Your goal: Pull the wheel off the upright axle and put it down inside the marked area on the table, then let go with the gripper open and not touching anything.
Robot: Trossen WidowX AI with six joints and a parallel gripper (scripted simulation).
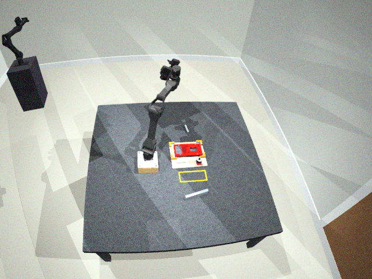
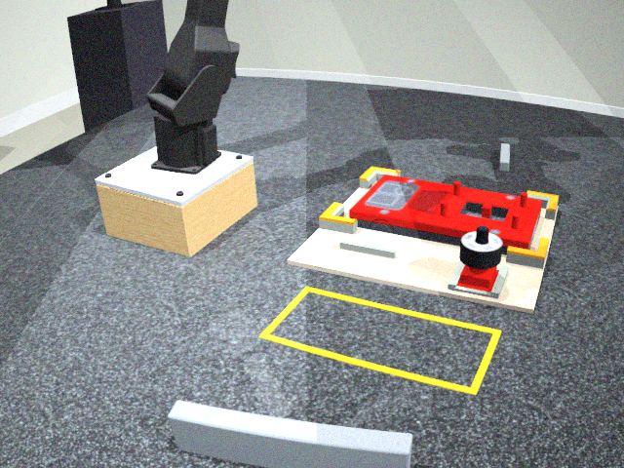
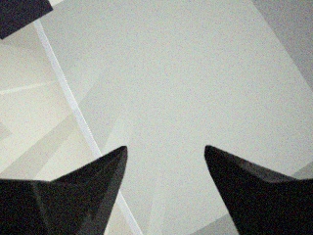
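The black wheel is 580 mm to the right of my gripper tip, 450 mm below it and 140 mm ahead of it. The rest, counted from my gripper tip: small grey block: 480 mm below, 240 mm to the right, 140 mm ahead; grey bar: 830 mm to the right, 470 mm below, 50 mm ahead; upright axle: 580 mm to the right, 450 mm below, 140 mm ahead.
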